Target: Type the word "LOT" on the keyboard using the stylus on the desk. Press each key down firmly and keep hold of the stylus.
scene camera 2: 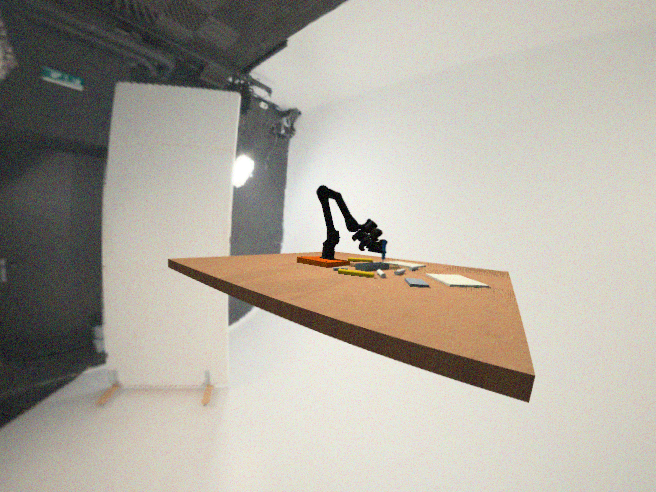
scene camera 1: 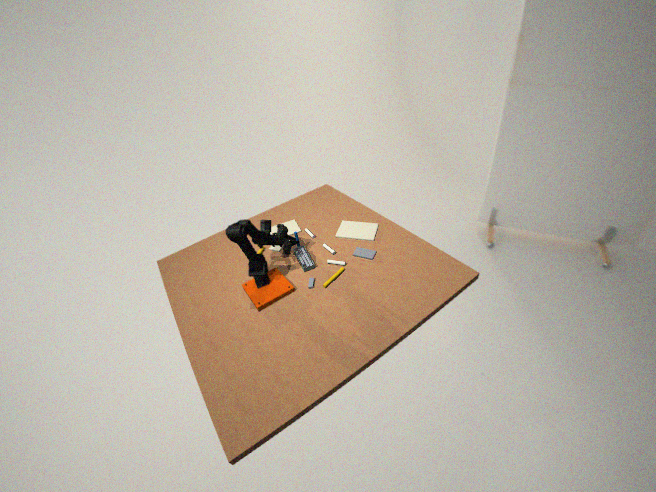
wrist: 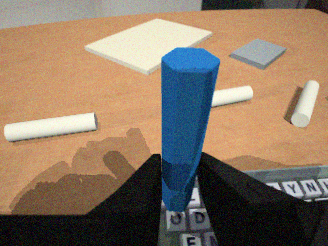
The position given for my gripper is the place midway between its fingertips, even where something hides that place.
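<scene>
My gripper (wrist: 178, 161), visible. Blue stylus (wrist: 188, 75), cream pad (wrist: 140, 48), visible too.
</scene>
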